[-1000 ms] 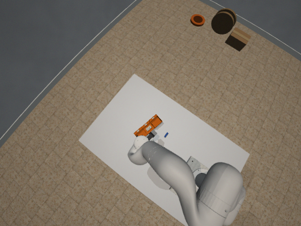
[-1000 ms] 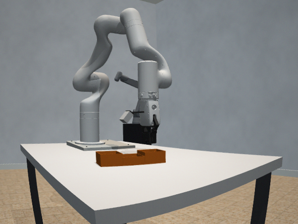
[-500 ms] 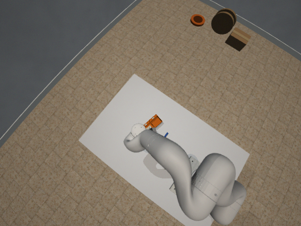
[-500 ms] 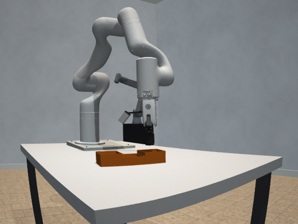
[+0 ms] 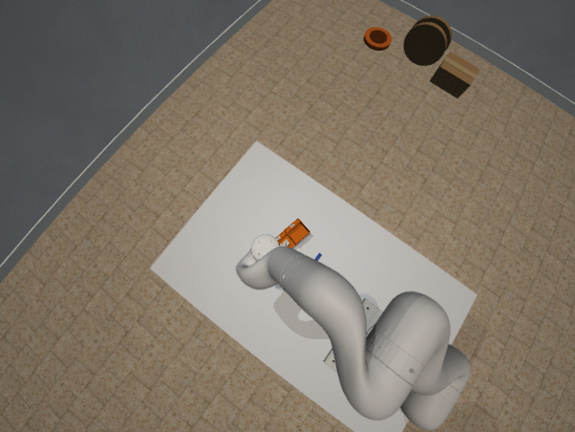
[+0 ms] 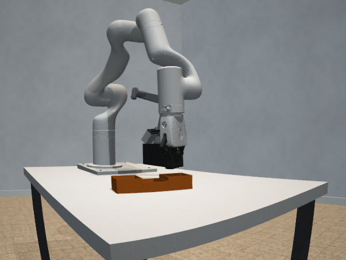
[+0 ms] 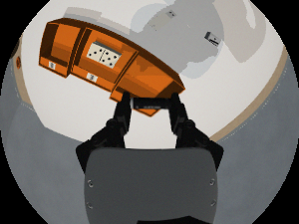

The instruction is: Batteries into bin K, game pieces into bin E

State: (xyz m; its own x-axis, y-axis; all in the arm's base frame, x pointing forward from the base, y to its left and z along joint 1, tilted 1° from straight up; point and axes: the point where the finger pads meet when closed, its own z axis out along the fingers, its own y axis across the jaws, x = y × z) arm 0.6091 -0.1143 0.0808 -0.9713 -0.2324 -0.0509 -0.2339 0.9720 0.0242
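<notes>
Now: hand 1 cm above the black battery. The rest, counted from my hand: blue battery: 19 cm behind, 9 cm to the right, 8 cm below; bin: 8 cm to the right, 6 cm below, 3 cm behind.
</notes>
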